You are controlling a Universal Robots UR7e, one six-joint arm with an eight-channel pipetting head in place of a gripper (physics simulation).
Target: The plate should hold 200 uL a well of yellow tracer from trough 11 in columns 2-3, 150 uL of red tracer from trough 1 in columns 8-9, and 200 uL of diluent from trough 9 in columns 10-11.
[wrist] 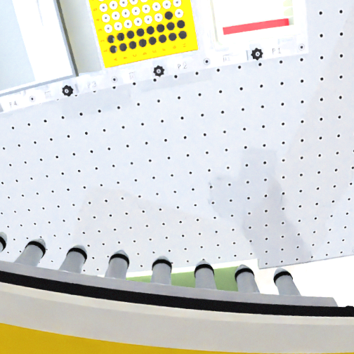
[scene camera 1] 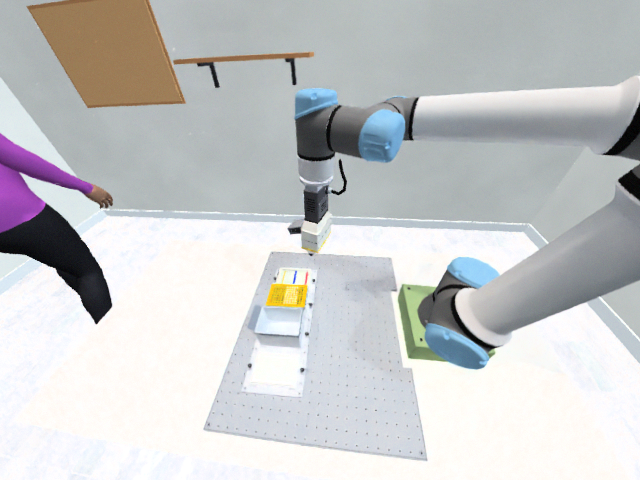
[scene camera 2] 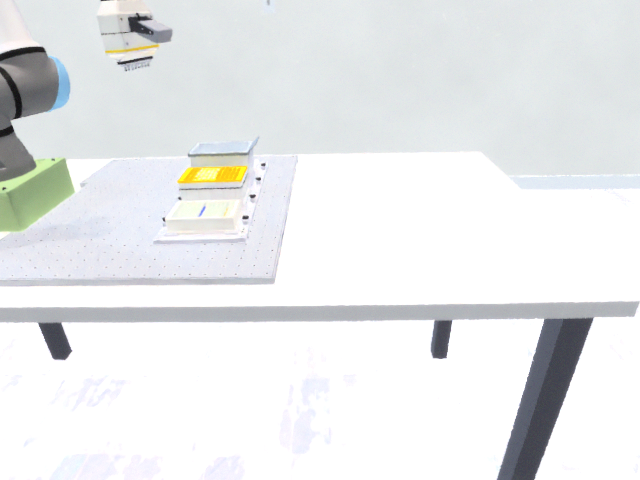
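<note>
My pipetting head hangs high over the pegboard's far end. Its eight nozzles are bare, without tips, and touch nothing. The trough reservoir sits at P1, with a red strip, a blue strip and a yellow strip. The yellow tip rack is beside it; its two nearest rows are dark, empty holes in the wrist view, with one dark hole in the third row. I cannot make out a well plate in these views.
An open white bin stands beside the tip rack, on the long white base strip with black knobs. The strip is on the grey pegboard. The arm stands on a green block. A person's arm and legs show at the left.
</note>
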